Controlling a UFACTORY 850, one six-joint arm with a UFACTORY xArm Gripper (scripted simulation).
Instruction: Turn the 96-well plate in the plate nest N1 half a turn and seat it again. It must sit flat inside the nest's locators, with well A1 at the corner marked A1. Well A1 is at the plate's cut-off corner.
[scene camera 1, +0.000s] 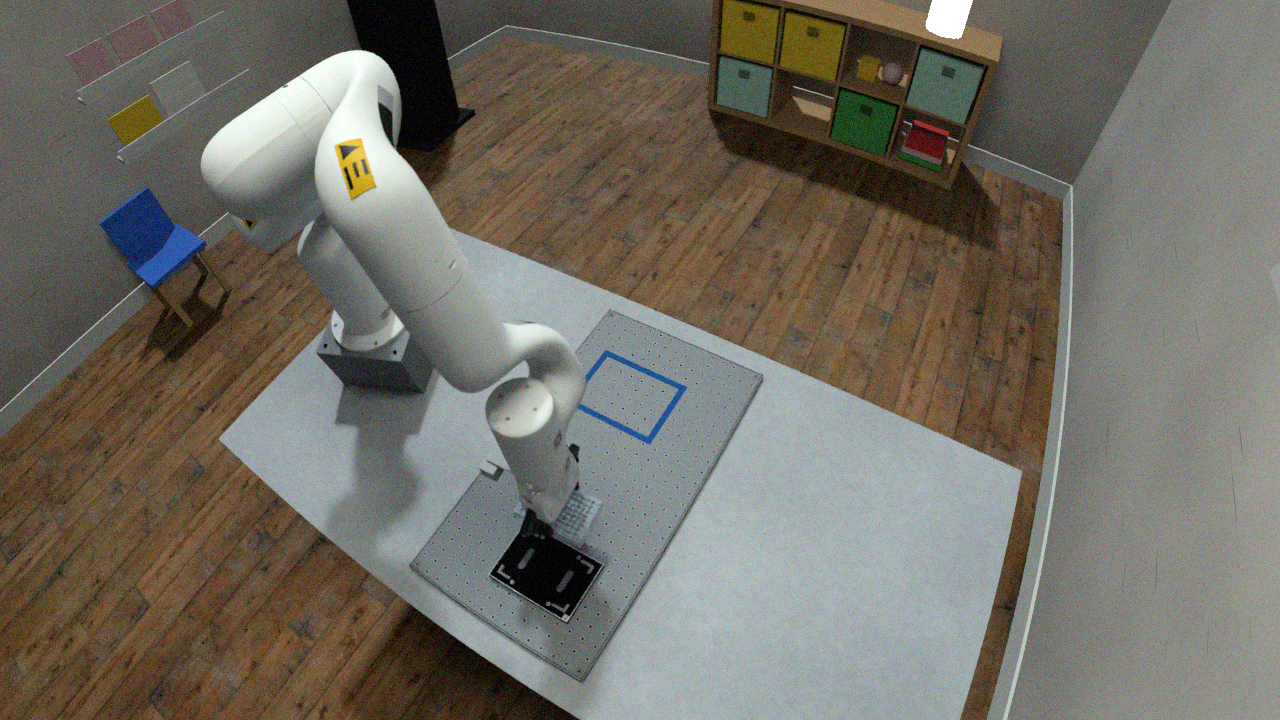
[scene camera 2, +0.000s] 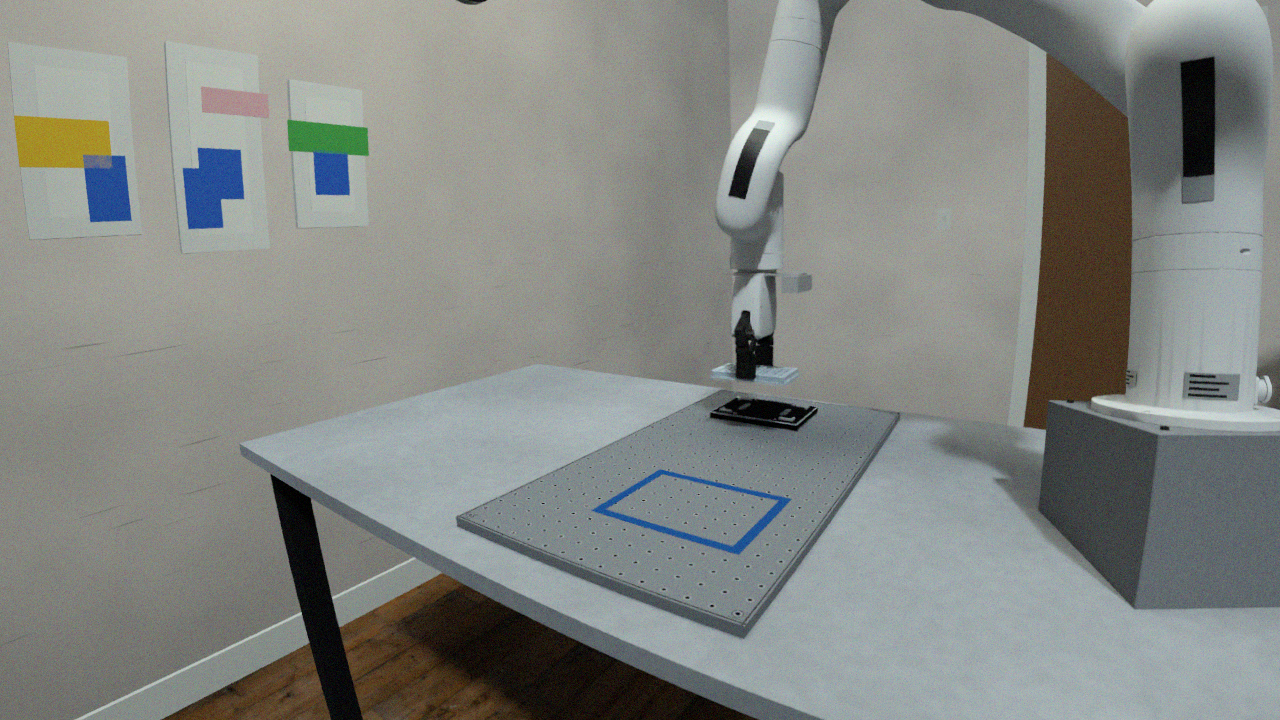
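A 96-well plate (scene camera 1: 559, 526) appears in the scene, visible also at (scene camera 2: 765, 375), together with a black plate nest N1 (scene camera 1: 538, 581), which can be found at (scene camera 2: 762, 409) too. The robot's gripper (scene camera 2: 755, 373) is visible as well, and scene camera 1 shows the gripper (scene camera 1: 557, 508) too.
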